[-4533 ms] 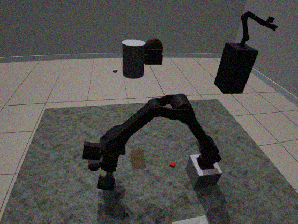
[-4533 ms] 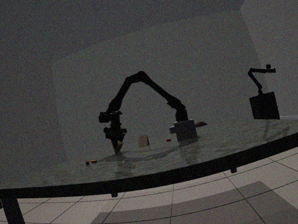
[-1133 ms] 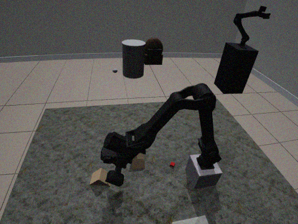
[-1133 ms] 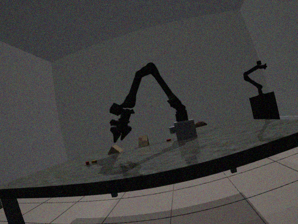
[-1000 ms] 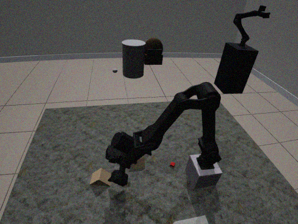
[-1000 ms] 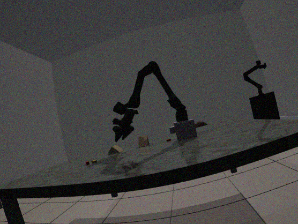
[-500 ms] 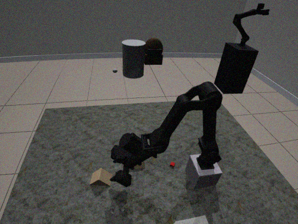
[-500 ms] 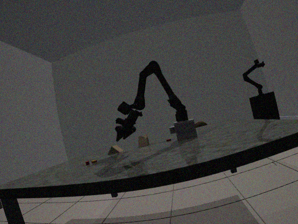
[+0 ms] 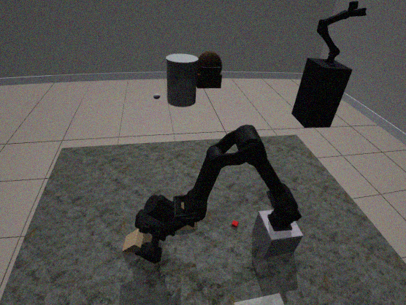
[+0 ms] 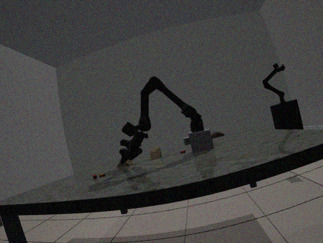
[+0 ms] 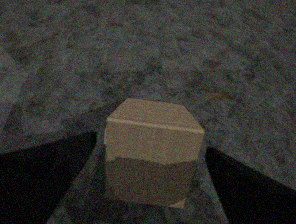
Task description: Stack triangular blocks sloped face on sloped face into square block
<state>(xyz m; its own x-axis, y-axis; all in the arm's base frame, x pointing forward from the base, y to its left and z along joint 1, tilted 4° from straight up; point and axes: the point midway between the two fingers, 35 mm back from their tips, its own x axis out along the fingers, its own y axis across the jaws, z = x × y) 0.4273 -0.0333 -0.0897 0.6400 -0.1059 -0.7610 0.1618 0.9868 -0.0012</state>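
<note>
Now: gripper tip 10 mm below the tan triangular block. Also, from my gripper tip: red cube (30 mm ahead, 340 mm to the left, 10 mm below); then yellow cube (10 mm ahead, 300 mm to the left, 10 mm below).
</note>
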